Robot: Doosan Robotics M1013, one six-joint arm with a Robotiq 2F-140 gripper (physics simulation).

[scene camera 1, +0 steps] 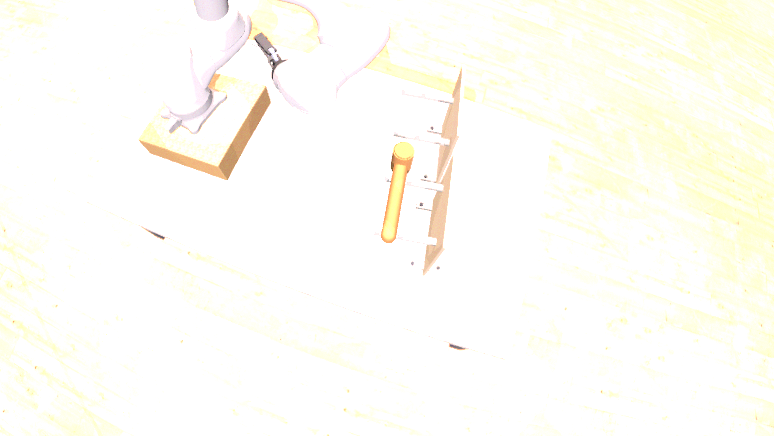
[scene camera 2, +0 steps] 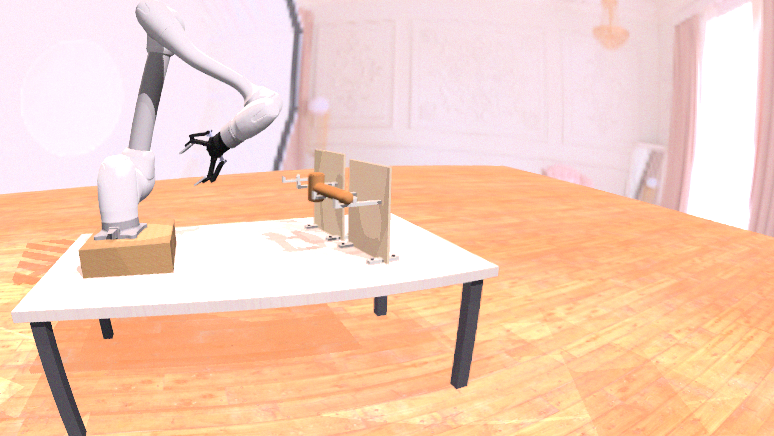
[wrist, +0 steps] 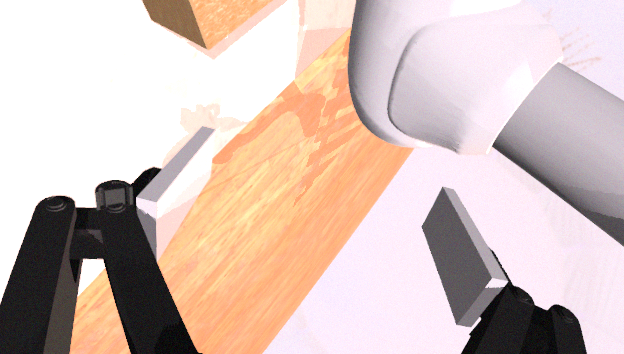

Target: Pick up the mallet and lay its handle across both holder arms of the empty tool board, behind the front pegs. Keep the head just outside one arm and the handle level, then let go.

Labels:
An orange mallet shows in scene camera 1 and in scene camera 2; in the wrist view it is out of frame. The same spot on the orange mallet: (scene camera 2: 316,181) is (scene camera 1: 397,162).

